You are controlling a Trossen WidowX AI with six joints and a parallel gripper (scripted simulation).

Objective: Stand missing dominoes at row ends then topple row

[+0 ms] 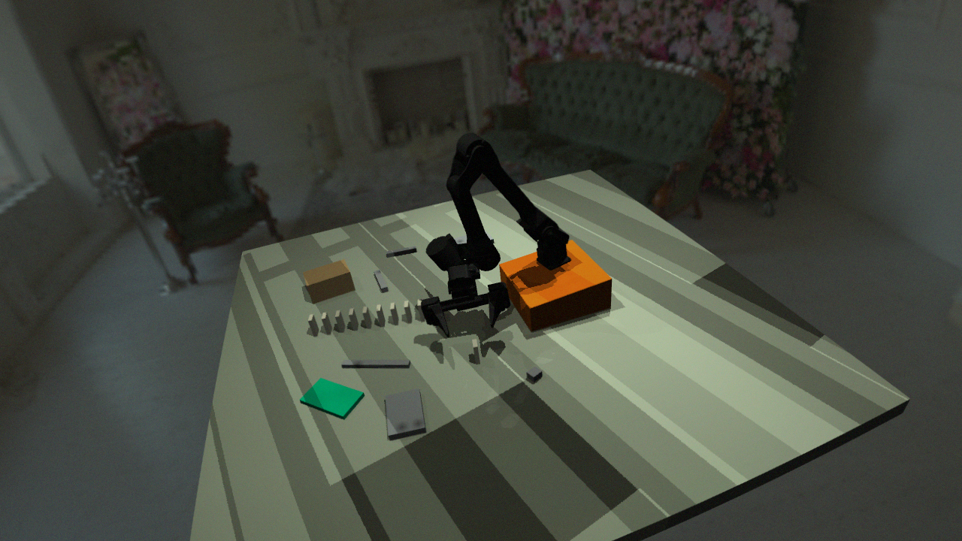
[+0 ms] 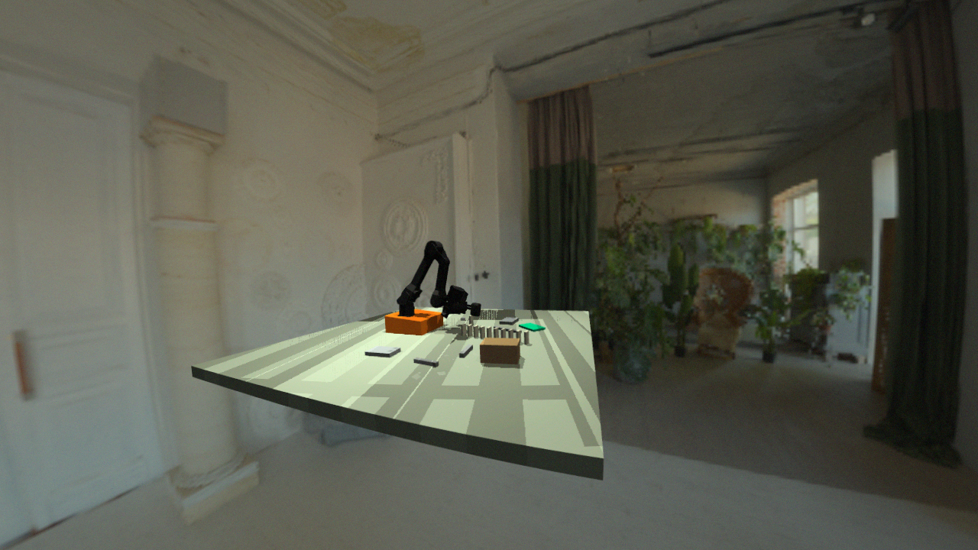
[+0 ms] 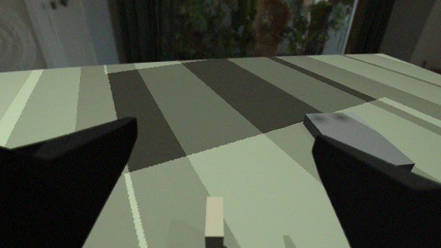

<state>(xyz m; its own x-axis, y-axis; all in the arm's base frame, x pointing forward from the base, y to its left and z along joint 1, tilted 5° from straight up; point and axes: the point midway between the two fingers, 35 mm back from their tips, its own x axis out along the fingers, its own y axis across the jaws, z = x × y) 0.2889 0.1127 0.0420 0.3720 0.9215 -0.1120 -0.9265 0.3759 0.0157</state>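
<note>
Now: gripper tip 100 mm to the right of the small grey cube, 90 mm past it and 90 mm above it. Round my gripper tip: brown box 490 mm to the right, 200 mm ahead, 60 mm below; green tile 300 mm ahead, 90 mm below, 70 mm to the right.
</note>
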